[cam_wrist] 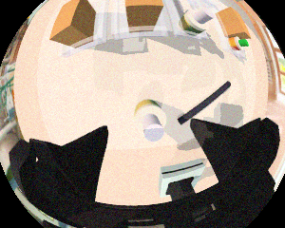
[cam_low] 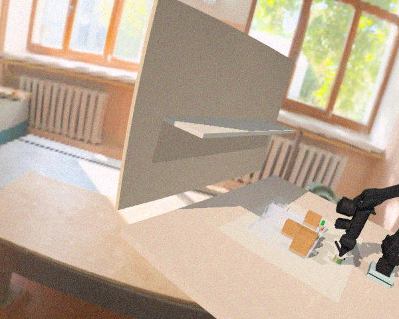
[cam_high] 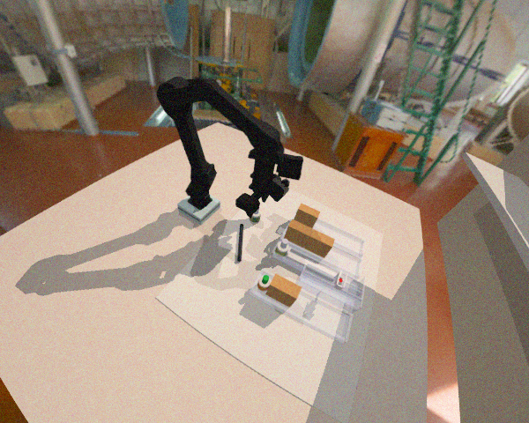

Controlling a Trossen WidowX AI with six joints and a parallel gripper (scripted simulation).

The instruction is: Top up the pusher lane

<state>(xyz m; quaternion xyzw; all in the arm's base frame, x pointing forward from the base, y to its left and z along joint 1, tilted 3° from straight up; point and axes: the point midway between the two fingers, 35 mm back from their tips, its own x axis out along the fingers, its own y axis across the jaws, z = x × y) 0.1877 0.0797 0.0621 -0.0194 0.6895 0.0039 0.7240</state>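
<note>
Now: gripper tip 11 cm to the left of the thin black stick, 5 cm above it and 2 cm short of it. Round my gripper tip: shelf 65 cm ahead, 31 cm above, 5 cm to the right; red mark 33 cm ahead, 9 cm to the right, 1 cm above.
</note>
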